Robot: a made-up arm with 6 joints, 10 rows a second.
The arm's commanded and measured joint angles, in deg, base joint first. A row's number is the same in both.
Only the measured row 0 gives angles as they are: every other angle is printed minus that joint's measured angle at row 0.
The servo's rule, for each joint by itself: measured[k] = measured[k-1] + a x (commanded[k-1-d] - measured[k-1]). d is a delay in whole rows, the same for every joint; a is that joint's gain. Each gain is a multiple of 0.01, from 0.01 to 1. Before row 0 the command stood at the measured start. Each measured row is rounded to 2 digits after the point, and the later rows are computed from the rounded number. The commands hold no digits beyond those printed.
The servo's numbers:
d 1
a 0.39 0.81 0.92 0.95 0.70 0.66
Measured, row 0:
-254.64, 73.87, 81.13, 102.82, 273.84, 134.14
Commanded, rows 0 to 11:
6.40, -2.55, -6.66, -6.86, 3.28, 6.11
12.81, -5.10, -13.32, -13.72, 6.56, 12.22
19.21, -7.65, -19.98, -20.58, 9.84, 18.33
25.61, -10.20, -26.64, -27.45, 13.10, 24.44
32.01, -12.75, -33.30, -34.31, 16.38, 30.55
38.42, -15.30, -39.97, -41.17, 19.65, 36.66
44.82, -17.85, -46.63, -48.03, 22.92, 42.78
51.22, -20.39, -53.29, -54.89, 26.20, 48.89
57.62, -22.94, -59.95, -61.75, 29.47, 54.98
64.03, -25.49, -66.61, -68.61, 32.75, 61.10
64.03, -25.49, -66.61, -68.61, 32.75, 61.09
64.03, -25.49, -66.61, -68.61, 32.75, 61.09
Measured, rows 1 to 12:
0.00, 0.00, 0.00, 0.00, 0.00, 0.00
2.50, -2.07, -6.13, -6.52, 2.30, 4.03
6.52, -4.52, -12.74, -13.36, 5.28, 9.44
11.47, -7.06, -19.40, -20.22, 8.47, 15.31
16.98, -9.60, -26.06, -27.09, 11.71, 21.34
22.84, -12.15, -32.72, -33.95, 14.98, 27.42
28.92, -14.70, -39.39, -40.81, 18.25, 33.52
35.12, -17.25, -46.05, -47.67, 21.52, 39.63
41.40, -19.79, -52.71, -54.53, 24.80, 45.74
47.73, -22.34, -59.37, -61.39, 28.07, 51.84
54.09, -24.89, -66.03, -68.25, 31.35, 57.95
57.97, -25.38, -66.56, -68.59, 32.33, 60.02

